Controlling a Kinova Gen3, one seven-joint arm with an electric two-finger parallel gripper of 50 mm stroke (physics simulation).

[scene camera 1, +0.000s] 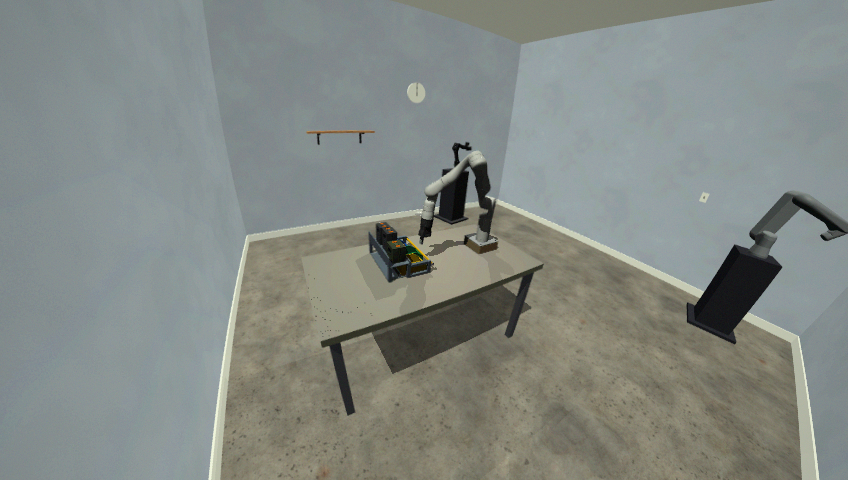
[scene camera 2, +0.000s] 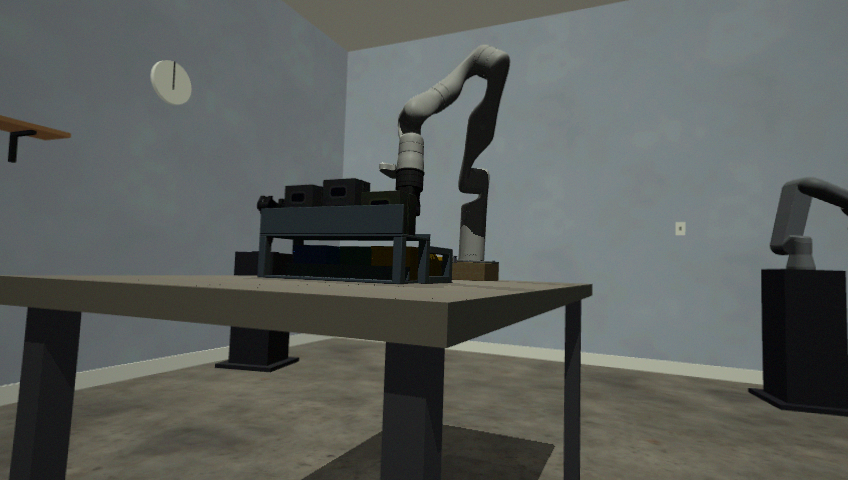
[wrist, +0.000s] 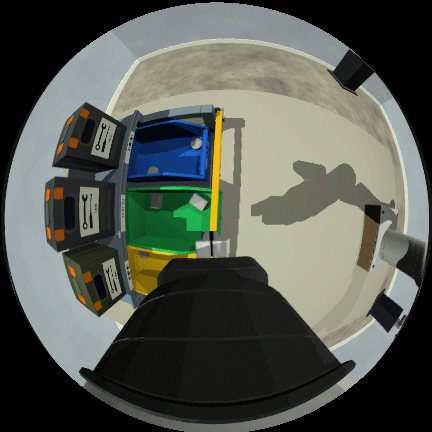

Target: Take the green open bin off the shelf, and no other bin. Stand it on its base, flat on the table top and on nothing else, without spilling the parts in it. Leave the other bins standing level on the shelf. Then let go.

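Places are measured from the arm's base along level axes (x ahead, y up, z right), in metres.
Pixels of known places: gripper, between the fingertips: (scene camera 1: 420, 243) (wrist: 210, 239); arm's base, origin of its link: (scene camera 1: 481, 239) (scene camera 2: 471, 260) (wrist: 385, 243).
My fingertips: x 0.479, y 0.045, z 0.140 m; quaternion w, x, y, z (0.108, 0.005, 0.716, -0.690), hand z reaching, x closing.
Note:
For each thing: its top centre in the pictures, then the offset to it from my fingertips. "*": a spot on its surface instead.
- green open bin, a spot on its surface: (wrist: 165, 227) * dx +0.109, dy -0.105, dz +0.016 m
- blue bin, a spot on its surface: (wrist: 167, 152) * dx +0.078, dy -0.107, dz +0.172 m
- yellow bin, a spot on its surface: (scene camera 2: 392, 255) * dx +0.208, dy -0.056, dz -0.046 m
- yellow bar, centre of its top: (wrist: 213, 215) dx -0.002, dy -0.051, dz +0.026 m
- olive bin, centre of its top: (wrist: 75, 285) (scene camera 2: 389, 193) (scene camera 1: 396, 243) dx +0.223, dy +0.083, dz -0.038 m
The green open bin (wrist: 165, 227) (scene camera 2: 355, 256) stands on the low shelf (scene camera 1: 380, 264) (scene camera 2: 333, 220) between the blue bin (wrist: 167, 152) (scene camera 2: 315, 254) and the yellow bin (wrist: 146, 274) (scene camera 2: 392, 255). Two grey parts show in it, a block (wrist: 157, 201) and another block (wrist: 199, 201). A yellow bar (wrist: 217, 165) runs along the front of the blue and green bins. My gripper (wrist: 210, 239) (scene camera 1: 421, 241) is shut and empty, pointing down over the green bin's front corner on the yellow bin's side. In scene camera 2 its fingertips are hidden behind the upper bins.
Two dark grey bins (wrist: 90, 137) (wrist: 102, 212) and an olive bin (wrist: 95, 280) stand on the upper level at the back. The shelf stands on the table (scene camera 1: 452, 288) (scene camera 2: 178, 297). The arm's base block (scene camera 1: 480, 242) (wrist: 369, 237) is on the table, opposite the shelf's front.

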